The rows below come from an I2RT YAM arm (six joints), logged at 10 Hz.
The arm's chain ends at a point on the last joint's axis. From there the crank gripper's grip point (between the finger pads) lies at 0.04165 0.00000 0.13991 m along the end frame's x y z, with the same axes.
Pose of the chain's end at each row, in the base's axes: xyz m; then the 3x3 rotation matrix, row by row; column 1 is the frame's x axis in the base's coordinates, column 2 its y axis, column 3 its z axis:
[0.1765 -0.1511 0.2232], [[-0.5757 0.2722 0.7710], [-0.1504 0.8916 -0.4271], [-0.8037 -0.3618 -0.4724]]
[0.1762 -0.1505 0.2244], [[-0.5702 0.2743 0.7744], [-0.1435 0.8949 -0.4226], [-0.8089 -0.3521 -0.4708]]
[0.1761 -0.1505 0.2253], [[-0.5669 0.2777 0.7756], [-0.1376 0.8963 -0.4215], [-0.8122 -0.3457 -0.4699]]
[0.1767 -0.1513 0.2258], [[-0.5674 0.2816 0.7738], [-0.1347 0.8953 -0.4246], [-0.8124 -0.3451 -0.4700]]
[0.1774 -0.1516 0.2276], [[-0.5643 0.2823 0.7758], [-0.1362 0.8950 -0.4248], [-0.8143 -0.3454 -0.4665]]
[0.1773 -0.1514 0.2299], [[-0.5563 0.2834 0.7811], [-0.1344 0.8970 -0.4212], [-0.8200 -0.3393 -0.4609]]
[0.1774 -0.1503 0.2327], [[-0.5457 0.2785 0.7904], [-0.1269 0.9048 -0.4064], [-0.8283 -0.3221 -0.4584]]
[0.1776 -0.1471 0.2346], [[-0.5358 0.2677 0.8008], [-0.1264 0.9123 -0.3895], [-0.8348 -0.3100 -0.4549]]
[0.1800 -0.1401 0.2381], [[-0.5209 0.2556 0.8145], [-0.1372 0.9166 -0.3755], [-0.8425 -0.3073 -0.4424]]
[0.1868 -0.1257 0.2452], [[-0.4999 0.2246 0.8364], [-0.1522 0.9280 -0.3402], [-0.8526 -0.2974 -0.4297]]
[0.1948 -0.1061 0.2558], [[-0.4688 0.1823 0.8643], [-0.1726 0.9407 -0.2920], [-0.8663 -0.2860 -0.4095]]
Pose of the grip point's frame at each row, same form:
[0.2604 -0.2171 0.1236], [[-0.5757 0.2722 0.7710], [-0.1504 0.8916 -0.4271], [-0.8037 -0.3618 -0.4724]]
[0.2608 -0.2156 0.1248], [[-0.5702 0.2743 0.7744], [-0.1435 0.8949 -0.4226], [-0.8089 -0.3521 -0.4708]]
[0.2610 -0.2152 0.1257], [[-0.5669 0.2777 0.7756], [-0.1376 0.8963 -0.4215], [-0.8122 -0.3457 -0.4699]]
[0.2613 -0.2163 0.1262], [[-0.5674 0.2816 0.7738], [-0.1347 0.8953 -0.4246], [-0.8124 -0.3451 -0.4700]]
[0.2624 -0.2167 0.1284], [[-0.5643 0.2823 0.7758], [-0.1362 0.8950 -0.4248], [-0.8143 -0.3454 -0.4665]]
[0.2634 -0.2159 0.1313], [[-0.5563 0.2834 0.7811], [-0.1344 0.8970 -0.4212], [-0.8200 -0.3393 -0.4609]]
[0.2653 -0.2124 0.1341], [[-0.5457 0.2785 0.7904], [-0.1269 0.9048 -0.4064], [-0.8283 -0.3221 -0.4584]]
[0.2673 -0.2069 0.1362], [[-0.5358 0.2677 0.8008], [-0.1264 0.9123 -0.3895], [-0.8348 -0.3100 -0.4549]]
[0.2723 -0.1984 0.1411], [[-0.5209 0.2556 0.8145], [-0.1372 0.9166 -0.3755], [-0.8425 -0.3073 -0.4424]]
[0.2830 -0.1796 0.1496], [[-0.4999 0.2246 0.8364], [-0.1522 0.9280 -0.3402], [-0.8526 -0.2974 -0.4297]]
[0.2962 -0.1541 0.1624], [[-0.4688 0.1823 0.8643], [-0.1726 0.9407 -0.2920], [-0.8663 -0.2860 -0.4095]]

